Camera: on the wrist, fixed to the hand. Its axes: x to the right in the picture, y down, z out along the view.
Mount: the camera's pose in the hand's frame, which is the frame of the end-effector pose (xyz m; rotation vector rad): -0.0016 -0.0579 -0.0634 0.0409 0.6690 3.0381
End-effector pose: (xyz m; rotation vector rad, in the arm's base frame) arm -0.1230 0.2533 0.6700 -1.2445 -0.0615 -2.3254
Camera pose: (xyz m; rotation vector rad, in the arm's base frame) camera -0.1968 0.2877 0.6428 0.3327 1.0287 0.2788
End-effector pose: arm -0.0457 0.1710 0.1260 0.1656 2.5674 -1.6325
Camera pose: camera -0.0537 0.2040 0.2049 2.4404 -0.0964 0.1005
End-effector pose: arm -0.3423 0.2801 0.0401 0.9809 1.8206 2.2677
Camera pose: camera -0.3925 0.2424 -0.0185 -0.8954 0.6006 -0.2263
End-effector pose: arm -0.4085 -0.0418 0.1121 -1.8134 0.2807 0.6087
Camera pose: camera -0.3654 -0.0826 0.1741 -0.1535 -2.3867 -1.0593
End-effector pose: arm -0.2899 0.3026 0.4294 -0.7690 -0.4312 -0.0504
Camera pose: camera -0.2801 0.2173 0.4268 -0.5726 1.6506 2.3977
